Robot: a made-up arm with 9 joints. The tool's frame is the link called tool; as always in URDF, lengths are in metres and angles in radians. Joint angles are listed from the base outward.
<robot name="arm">
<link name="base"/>
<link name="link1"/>
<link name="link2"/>
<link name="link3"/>
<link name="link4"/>
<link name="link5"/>
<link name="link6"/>
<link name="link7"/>
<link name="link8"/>
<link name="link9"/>
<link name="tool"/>
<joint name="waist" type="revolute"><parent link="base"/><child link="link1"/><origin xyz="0 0 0.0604" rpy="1.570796 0 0"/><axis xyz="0 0 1"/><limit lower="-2.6" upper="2.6"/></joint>
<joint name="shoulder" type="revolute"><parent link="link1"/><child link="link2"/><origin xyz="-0.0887 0.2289 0.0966" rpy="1.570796 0 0"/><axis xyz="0 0 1"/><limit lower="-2.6" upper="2.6"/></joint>
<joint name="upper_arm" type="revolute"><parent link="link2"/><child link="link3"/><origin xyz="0.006 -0.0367 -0.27" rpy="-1.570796 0 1.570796"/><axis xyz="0 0 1"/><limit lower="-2.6" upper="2.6"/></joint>
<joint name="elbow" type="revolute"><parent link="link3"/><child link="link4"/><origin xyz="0.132 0.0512 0.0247" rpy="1.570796 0 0"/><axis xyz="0 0 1"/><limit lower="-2.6" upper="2.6"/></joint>
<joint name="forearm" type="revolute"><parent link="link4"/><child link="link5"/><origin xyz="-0.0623 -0.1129 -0.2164" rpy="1.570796 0 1.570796"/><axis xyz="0 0 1"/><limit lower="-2.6" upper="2.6"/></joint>
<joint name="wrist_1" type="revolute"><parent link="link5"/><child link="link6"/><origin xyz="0.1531 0.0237 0.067" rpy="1.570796 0 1.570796"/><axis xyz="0 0 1"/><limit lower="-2.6" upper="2.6"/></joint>
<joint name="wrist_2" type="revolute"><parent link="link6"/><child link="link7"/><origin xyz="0.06 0.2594 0.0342" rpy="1.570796 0 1.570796"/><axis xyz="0 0 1"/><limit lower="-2.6" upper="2.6"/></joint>
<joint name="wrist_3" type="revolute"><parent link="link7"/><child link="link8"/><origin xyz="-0.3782 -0.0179 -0.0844" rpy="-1.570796 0 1.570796"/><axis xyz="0 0 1"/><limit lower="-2.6" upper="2.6"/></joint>
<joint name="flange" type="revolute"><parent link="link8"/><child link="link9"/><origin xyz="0.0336 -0.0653 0.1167" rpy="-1.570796 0 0"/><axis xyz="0 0 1"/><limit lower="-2.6" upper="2.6"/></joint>
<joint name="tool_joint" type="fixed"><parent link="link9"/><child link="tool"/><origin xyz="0.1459 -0.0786 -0.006" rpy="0 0 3.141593"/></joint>
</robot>
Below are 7 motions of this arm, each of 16 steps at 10 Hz.
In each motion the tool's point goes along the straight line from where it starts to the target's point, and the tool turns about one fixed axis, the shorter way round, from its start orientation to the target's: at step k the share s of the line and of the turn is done. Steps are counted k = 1, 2, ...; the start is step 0. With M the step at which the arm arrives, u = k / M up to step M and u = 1 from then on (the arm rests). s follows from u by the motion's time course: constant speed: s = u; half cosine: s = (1 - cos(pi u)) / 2; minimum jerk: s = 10 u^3 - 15 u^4 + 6 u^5.
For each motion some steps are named. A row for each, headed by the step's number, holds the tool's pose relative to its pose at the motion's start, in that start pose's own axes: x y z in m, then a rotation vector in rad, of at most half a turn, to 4 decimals.
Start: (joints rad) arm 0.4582 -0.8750 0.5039 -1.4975 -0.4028 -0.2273 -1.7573 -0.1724 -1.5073
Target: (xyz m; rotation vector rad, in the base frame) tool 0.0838 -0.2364 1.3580 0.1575 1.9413 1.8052
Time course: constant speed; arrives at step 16
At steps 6, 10, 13, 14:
6: 0.0043 -0.0878 -0.0664 0.3928 -0.1299 0.3596
10: 0.0071 -0.1464 -0.1107 0.6547 -0.2164 0.5994
13: 0.0093 -0.1903 -0.1439 0.8511 -0.2813 0.7792
14: 0.0100 -0.2049 -0.1550 0.9166 -0.3030 0.8392

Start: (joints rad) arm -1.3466 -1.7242 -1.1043 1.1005 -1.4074 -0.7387 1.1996 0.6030 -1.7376
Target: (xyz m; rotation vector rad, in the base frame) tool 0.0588 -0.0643 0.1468 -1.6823 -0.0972 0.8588
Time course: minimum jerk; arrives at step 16
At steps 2, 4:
2: -0.0002 -0.0028 0.0021 0.0295 0.0008 -0.0137
4: -0.0015 -0.0183 0.0133 0.1903 0.0052 -0.0885

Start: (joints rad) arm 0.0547 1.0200 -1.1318 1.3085 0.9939 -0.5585 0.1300 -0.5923 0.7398
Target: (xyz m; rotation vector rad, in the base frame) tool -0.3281 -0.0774 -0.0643 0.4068 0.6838 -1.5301
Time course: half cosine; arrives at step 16
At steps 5, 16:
5: -0.0692 -0.1250 -0.0487 -0.1421 0.3091 0.1102
16: -0.3116 -0.5624 -0.2190 -0.6395 1.3911 0.4961

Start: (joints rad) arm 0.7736 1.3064 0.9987 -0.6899 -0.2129 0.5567 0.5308 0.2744 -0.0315
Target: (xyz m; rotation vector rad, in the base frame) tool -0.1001 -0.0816 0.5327 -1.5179 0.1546 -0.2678
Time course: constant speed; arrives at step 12
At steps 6, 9, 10, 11, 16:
6: 0.1186 0.0099 0.0968 -0.2745 -0.5088 0.1949
9: 0.1779 0.0149 0.1452 -0.4118 -0.7632 0.2924
10: 0.1977 0.0165 0.1613 -0.4575 -0.8480 0.3248
11: 0.2174 0.0182 0.1775 -0.5033 -0.9328 0.3573
16: 0.2372 0.0198 0.1936 -0.5490 -1.0176 0.3898

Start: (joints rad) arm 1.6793 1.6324 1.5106 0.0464 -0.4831 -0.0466 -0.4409 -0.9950 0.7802
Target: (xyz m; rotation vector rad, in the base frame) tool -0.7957 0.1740 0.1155 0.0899 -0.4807 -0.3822
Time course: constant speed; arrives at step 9
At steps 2, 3, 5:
2: -0.0555 -0.0429 0.0012 0.0733 0.0540 0.0197
3: -0.0832 -0.0644 0.0018 0.1099 0.0809 0.0296
5: -0.1387 -0.1073 0.0030 0.1831 0.1349 0.0493

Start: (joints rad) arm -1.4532 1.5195 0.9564 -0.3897 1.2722 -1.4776 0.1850 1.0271 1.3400
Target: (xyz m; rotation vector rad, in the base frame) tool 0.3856 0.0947 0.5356 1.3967 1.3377 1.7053
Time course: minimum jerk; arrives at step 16
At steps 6, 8, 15, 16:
6: -0.0240 0.0203 -0.1204 -0.0833 0.2532 0.1436
8: -0.0437 0.0369 -0.2187 -0.1514 0.4600 0.2608
15: -0.0871 0.0736 -0.4365 -0.3021 0.9180 0.5205
16: -0.0873 0.0738 -0.4374 -0.3028 0.9200 0.5217

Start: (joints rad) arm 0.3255 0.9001 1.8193 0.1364 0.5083 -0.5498 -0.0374 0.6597 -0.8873
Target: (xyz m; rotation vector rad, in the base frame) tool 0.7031 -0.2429 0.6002 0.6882 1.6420 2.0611
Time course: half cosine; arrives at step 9
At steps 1, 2, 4, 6, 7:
1: 0.0190 0.0163 0.0152 0.0139 -0.0053 -0.0607
2: 0.0737 0.0631 0.0591 0.0539 -0.0206 -0.2354
4: 0.2605 0.2229 0.2087 0.1904 -0.0726 -0.8315
6: 0.4728 0.4047 0.3789 0.3456 -0.1319 -1.5094
7: 0.5566 0.4765 0.4460 0.4069 -0.1553 -1.7771

